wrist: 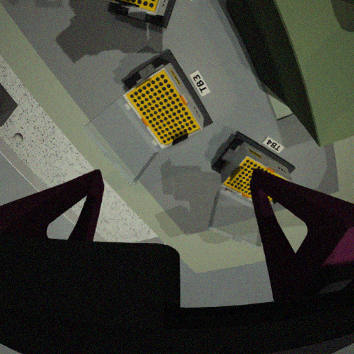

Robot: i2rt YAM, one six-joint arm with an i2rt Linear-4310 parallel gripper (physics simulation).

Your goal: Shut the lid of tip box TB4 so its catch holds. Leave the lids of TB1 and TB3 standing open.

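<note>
Tip box TB4 (245,172) stands at the right of the wrist view, with yellow perforated top and its label beside it. Its clear lid (232,220) stands open on the lower side. Tip box TB3 (164,107) stands at the upper middle, its clear lid (122,137) open toward the lower left. Part of another box (145,5) shows at the top edge; its label is out of view. My gripper (176,177) is open and empty, its fingers wide apart. The right fingertip overlaps TB4 in the view and hides part of its top and lid; contact cannot be told.
A large green object (320,65) rises at the upper right, beyond TB4. The boxes stand on a grey surface (220,95) with a pale green border. A speckled pale strip (65,130) runs down the left side. Dark shadows lie around the boxes.
</note>
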